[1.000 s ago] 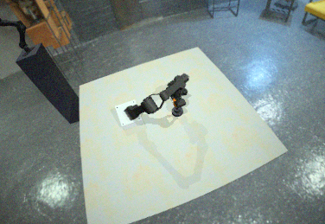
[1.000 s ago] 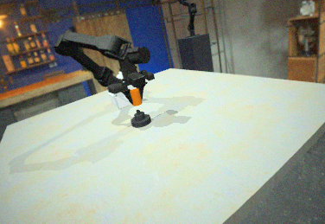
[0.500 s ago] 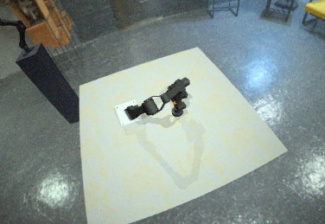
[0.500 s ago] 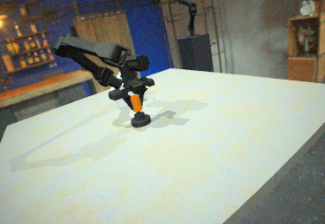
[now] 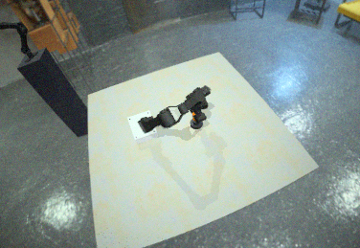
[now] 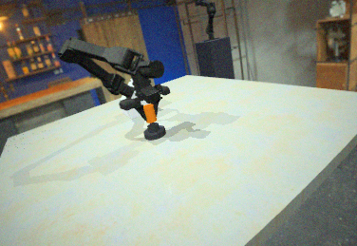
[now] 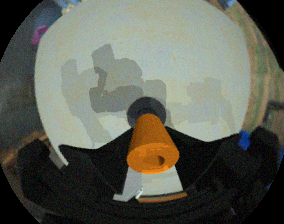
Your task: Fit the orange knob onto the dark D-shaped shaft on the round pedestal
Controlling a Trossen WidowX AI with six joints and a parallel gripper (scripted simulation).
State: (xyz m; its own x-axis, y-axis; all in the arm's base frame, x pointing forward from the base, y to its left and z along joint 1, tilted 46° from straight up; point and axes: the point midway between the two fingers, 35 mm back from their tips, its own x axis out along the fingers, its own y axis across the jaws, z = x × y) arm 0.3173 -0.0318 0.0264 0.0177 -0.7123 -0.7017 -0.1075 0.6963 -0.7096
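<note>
The orange knob lies 2 cm above my gripper tip. The rest, counted from my gripper tip: dark round pedestal (4 cm below).
</note>
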